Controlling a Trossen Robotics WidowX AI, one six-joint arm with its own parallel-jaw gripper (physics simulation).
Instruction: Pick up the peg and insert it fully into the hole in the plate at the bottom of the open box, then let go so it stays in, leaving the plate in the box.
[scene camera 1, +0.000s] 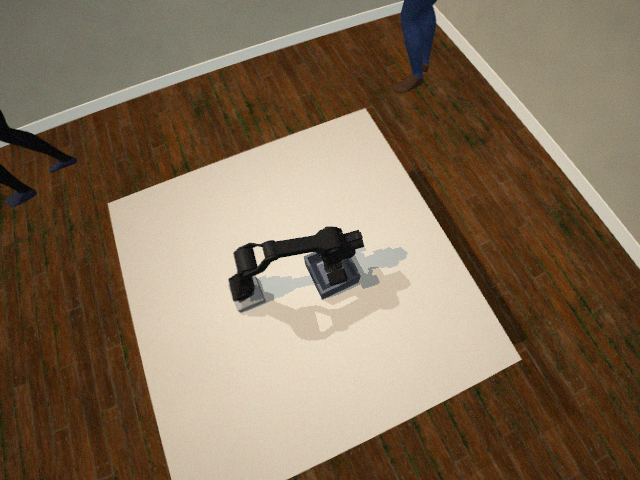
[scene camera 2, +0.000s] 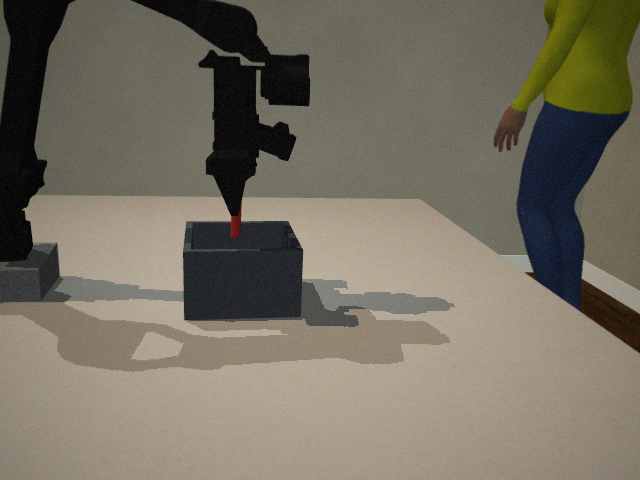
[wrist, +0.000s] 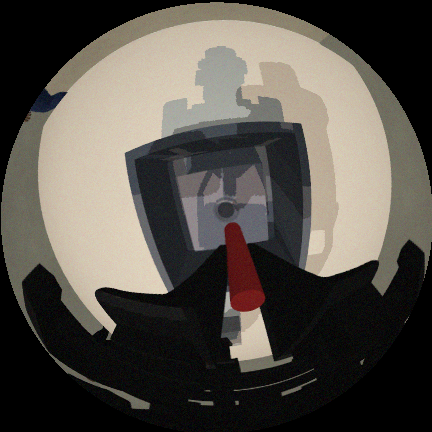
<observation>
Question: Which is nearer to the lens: the dark grey box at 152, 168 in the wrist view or the red peg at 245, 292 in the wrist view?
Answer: The red peg.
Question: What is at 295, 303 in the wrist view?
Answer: My gripper.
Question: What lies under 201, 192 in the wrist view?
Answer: A grey plate.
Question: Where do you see a dark grey box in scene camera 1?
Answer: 312, 259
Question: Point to my gripper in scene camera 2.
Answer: At 235, 214
</observation>
